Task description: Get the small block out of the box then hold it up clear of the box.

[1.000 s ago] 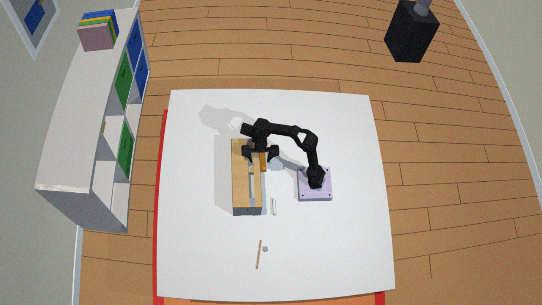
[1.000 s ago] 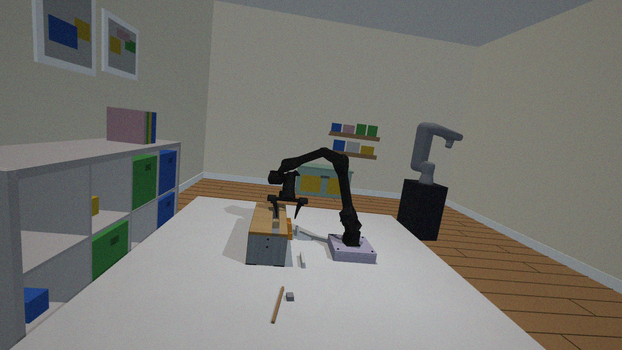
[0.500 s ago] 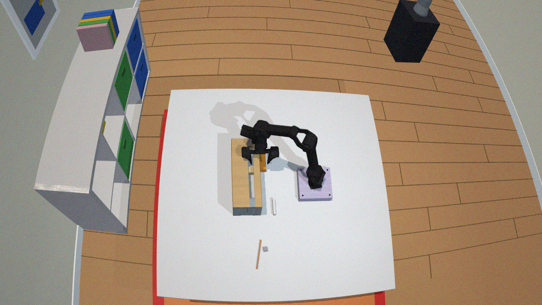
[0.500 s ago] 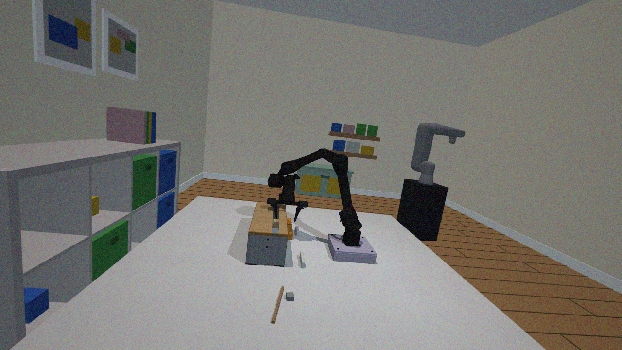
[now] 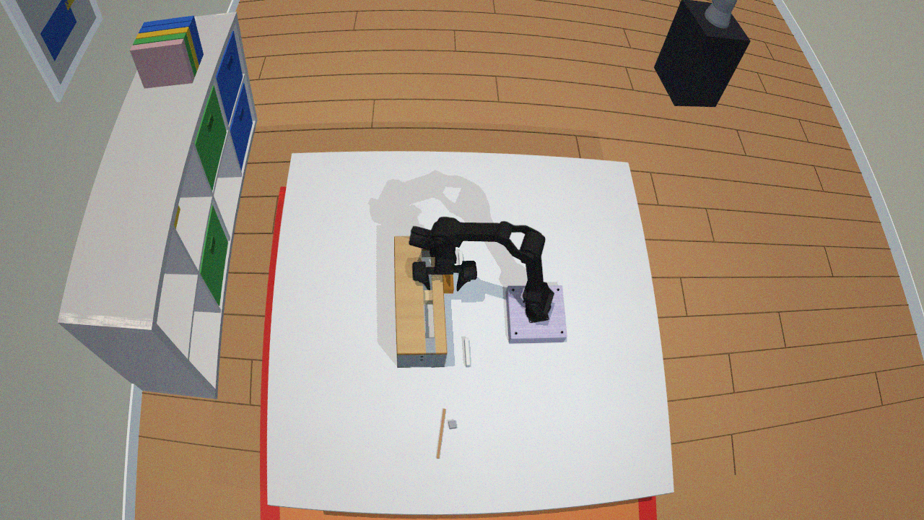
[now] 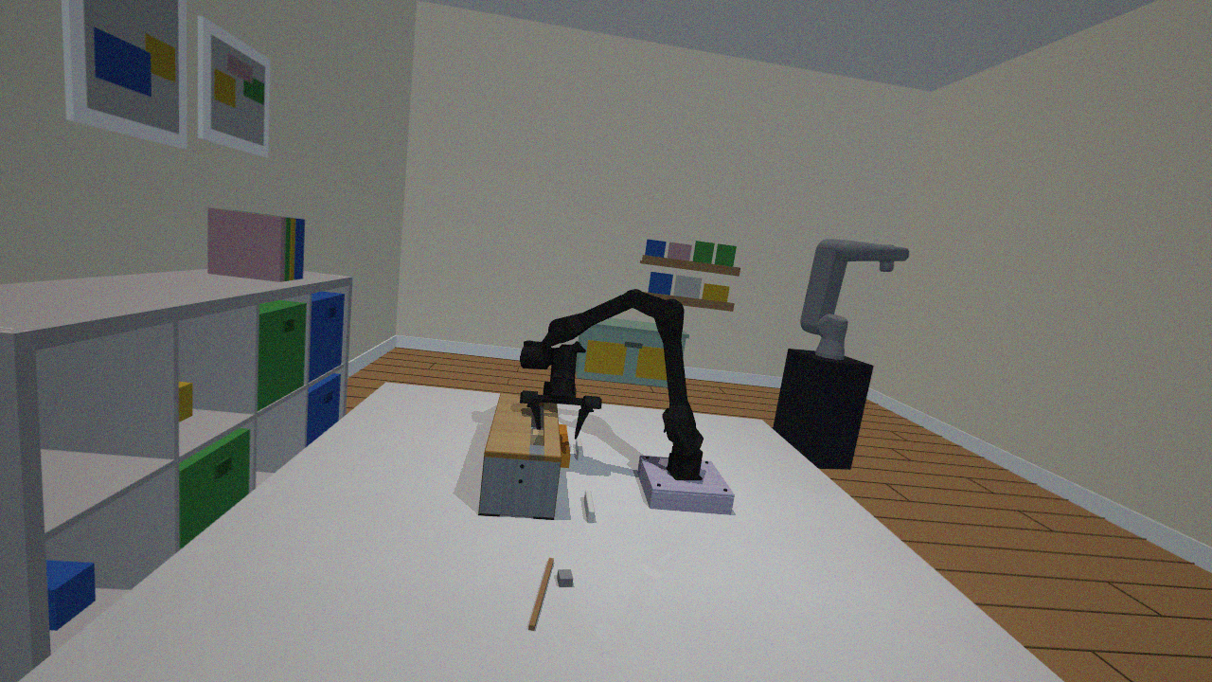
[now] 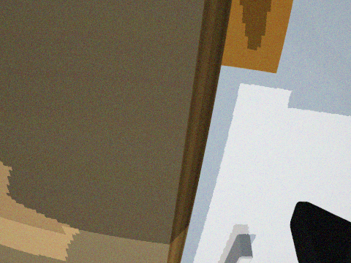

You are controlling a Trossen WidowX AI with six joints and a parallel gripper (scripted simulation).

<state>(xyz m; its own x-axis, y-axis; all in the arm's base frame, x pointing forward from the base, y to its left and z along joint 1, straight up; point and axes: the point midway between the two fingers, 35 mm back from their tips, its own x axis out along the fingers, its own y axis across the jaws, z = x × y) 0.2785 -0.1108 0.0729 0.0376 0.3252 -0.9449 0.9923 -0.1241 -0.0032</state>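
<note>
The tan block lies 50 mm ahead of my gripper tip and 20 mm to the left of it. Also, from my gripper tip: box: 40 mm ahead, 20 mm to the left, 20 mm below; grey cube: 410 mm to the left, 80 mm below, 40 mm ahead; thin wooden stick: 430 mm to the left, 80 mm below, 80 mm ahead.
</note>
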